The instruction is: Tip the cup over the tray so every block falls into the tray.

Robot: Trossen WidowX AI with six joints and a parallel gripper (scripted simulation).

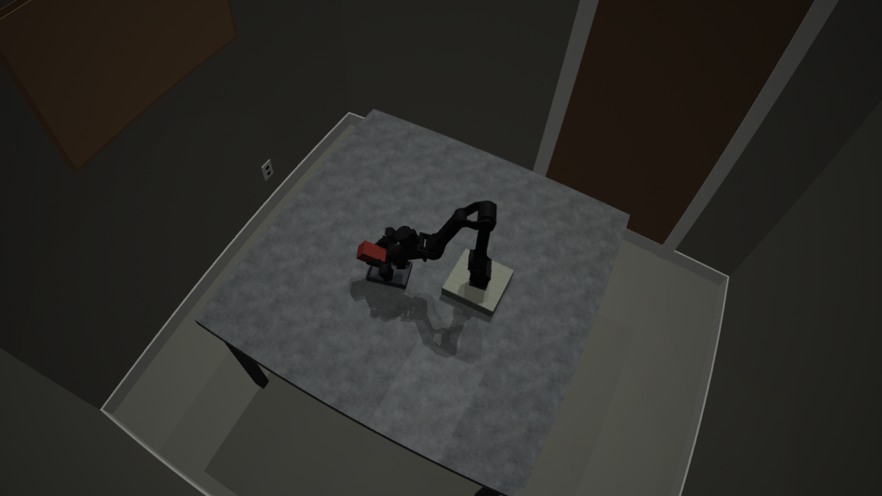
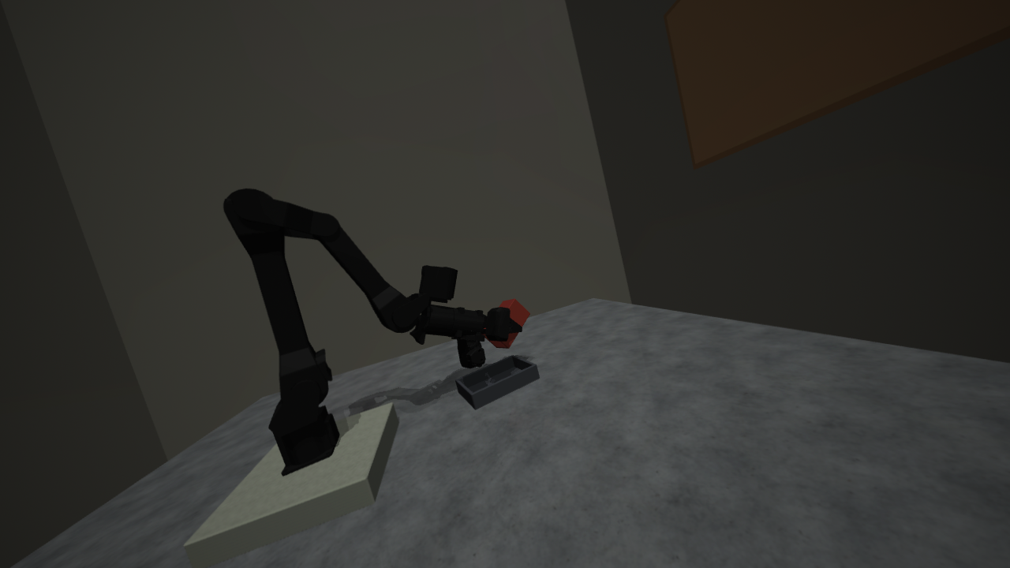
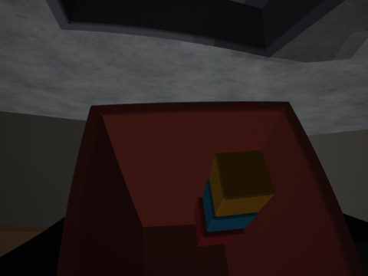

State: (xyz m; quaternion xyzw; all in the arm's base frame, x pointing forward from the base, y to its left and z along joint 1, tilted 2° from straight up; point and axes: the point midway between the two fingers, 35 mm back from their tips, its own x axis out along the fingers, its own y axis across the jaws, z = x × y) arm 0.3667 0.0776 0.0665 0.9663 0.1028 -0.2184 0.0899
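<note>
My gripper tip is now 30 mm past the orange block, 10 mm to the right of it and 10 mm above it. Also, from my gripper tip: red square cup 30 mm above.
</note>
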